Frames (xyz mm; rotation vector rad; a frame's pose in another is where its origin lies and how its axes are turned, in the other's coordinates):
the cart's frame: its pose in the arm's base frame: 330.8 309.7 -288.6 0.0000 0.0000 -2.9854
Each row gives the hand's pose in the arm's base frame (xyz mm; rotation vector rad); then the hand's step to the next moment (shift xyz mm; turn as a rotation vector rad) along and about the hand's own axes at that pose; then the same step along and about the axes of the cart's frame.
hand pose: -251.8 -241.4 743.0 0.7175 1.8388 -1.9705
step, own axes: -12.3 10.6 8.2 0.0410 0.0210 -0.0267
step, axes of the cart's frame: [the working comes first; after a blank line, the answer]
step, axes of the arm's base frame: 15.0 -10.2 -1.3 -0.0179 0.0279 -0.0417

-13.2 12.4 -1.3 0.0133 -0.0304 -0.0417
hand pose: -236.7 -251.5 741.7 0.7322 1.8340 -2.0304
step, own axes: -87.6 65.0 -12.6 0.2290 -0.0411 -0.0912
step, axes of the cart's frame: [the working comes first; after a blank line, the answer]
step, axes of the arm's base frame: 109.5 -5.8 -5.5 -0.1956 0.1202 -0.0986

-107.3 22.8 -5.5 0.1745 -0.1492 -0.0986
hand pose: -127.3 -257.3 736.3 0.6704 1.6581 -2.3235
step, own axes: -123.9 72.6 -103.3 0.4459 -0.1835 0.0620
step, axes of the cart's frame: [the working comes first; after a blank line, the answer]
step, axes of the arm's base frame: 163.8 60.1 -29.2 -0.4821 0.0461 -0.0419

-171.1 -33.9 -29.2 0.4691 -0.1205 -0.0419
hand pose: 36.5 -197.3 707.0 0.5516 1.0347 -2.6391
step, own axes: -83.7 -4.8 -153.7 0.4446 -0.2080 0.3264
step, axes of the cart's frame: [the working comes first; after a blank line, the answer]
step, axes of the arm's base frame: 112.2 117.8 -64.7 -0.5569 -0.1193 0.1518

-129.2 -98.9 -64.7 0.5687 0.0312 0.1518
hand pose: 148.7 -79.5 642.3 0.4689 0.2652 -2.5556
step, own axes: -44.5 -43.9 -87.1 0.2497 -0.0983 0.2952
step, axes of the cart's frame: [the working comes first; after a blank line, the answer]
step, axes of the arm's base frame: 36.6 81.6 -59.2 -0.3339 -0.1135 0.1865

-48.8 -74.9 -59.2 0.3475 0.0602 0.1865
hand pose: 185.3 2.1 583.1 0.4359 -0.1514 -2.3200
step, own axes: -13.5 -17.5 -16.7 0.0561 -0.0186 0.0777
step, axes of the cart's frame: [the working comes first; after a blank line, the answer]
step, axes of the arm's base frame: 3.1 22.3 -16.2 -0.0767 -0.0282 0.0534

-6.5 -21.5 -16.2 0.0802 0.0159 0.0534
